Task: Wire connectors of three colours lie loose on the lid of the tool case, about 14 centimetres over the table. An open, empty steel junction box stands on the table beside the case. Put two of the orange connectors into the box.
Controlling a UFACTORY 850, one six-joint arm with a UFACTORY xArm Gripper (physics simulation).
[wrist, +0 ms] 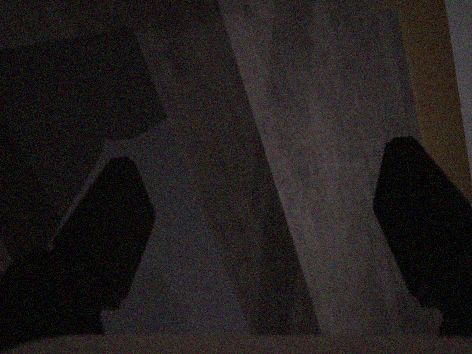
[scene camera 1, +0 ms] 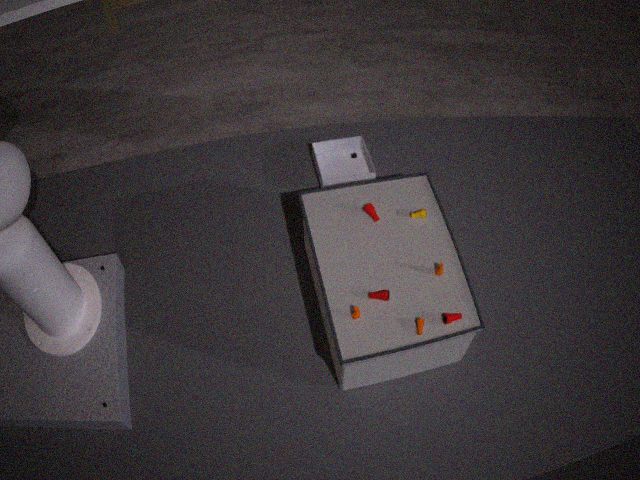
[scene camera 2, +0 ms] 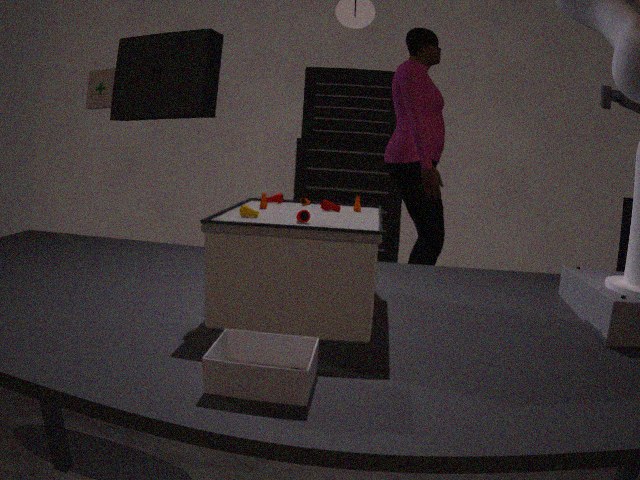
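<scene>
The tool case point(scene camera 1: 382, 248) point(scene camera 2: 289, 284) carries the loose connectors on its pale lid. One orange connector point(scene camera 1: 438, 269) point(scene camera 2: 263, 200) stands upright near the lid's right edge in scene camera 1. A second orange connector point(scene camera 1: 355, 312) point(scene camera 2: 357, 204) stands upright near the lower left corner there. A third orange connector point(scene camera 1: 419, 326) point(scene camera 2: 305, 201) lies on its side near the lower edge. The open steel junction box point(scene camera 1: 336, 146) point(scene camera 2: 258, 382) stands on the table beside the case; no connector shows in it. My gripper point(wrist: 257, 180) is open and empty, away from the case; neither scene camera shows it.
Red connectors point(scene camera 1: 371, 211) point(scene camera 1: 378, 295) point(scene camera 1: 451, 317) and a yellow connector point(scene camera 1: 418, 213) point(scene camera 2: 248, 211) lie on the lid. The tall case rises beside the low box. The arm's base plate point(scene camera 1: 62, 392) is left of the case in scene camera 1. A person point(scene camera 2: 418, 118) stands beyond the table.
</scene>
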